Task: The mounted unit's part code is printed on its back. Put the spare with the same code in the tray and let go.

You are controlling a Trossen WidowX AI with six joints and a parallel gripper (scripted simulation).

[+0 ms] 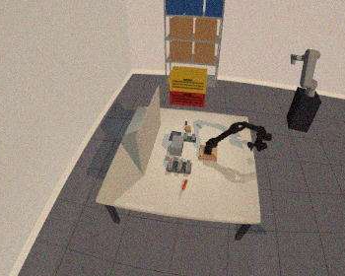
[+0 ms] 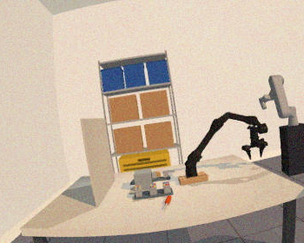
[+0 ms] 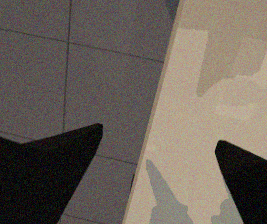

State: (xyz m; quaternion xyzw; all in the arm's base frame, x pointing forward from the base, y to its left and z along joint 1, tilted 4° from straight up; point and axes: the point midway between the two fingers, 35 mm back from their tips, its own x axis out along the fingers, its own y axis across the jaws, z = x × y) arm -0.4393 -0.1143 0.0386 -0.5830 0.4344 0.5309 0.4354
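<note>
Now: the dark grey holder 650 mm ahead of my gripper tip, 30 mm to the right of it and 40 mm below it. From my gripper tip the other things lie so: tan box 690 mm ahead, 160 mm to the right, 30 mm below; grey tray 790 mm ahead, 30 mm to the right, 40 mm below; grey mounted unit 720 mm ahead, 150 mm to the left, 10 mm above.
</note>
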